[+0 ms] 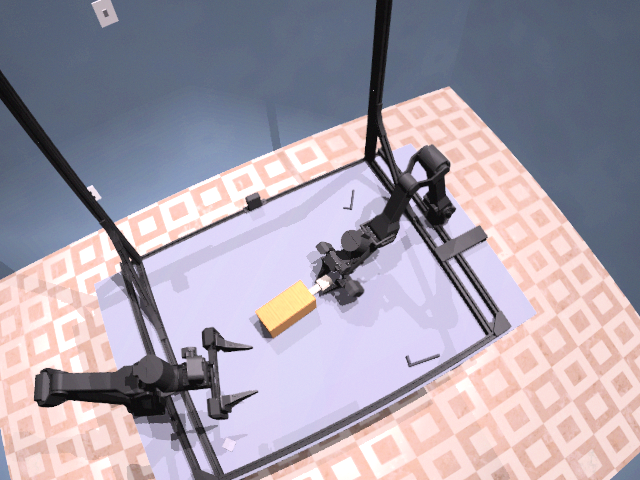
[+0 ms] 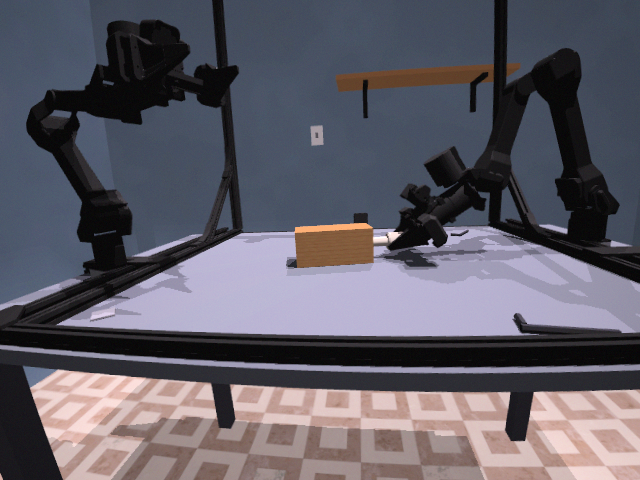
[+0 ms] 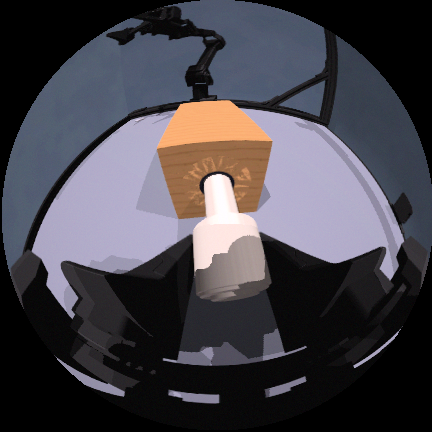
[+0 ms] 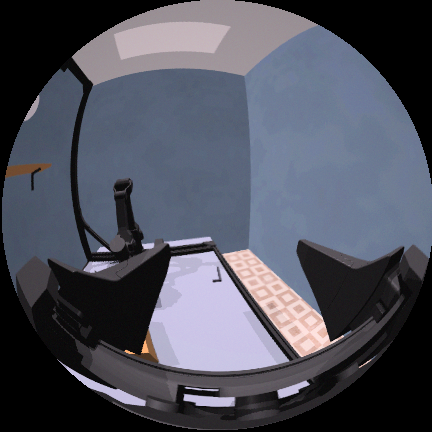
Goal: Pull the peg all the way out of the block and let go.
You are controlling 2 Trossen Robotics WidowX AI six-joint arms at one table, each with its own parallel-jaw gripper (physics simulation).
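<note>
The orange wooden block lies on the table near its middle. The white peg sticks out of the hole in its end face; the narrow shaft enters the hole and the wide head is outside. How deep the shaft sits is hidden. My left gripper is shut on the peg's head, one finger against each side, pitched down toward the block. My right gripper is open and empty, raised high over the left side of the table.
One L-shaped key lies near the table's front edge and another near the back. A small white piece lies at the front left. Black frame posts rise from the rails. A small black box sits at the back rail.
</note>
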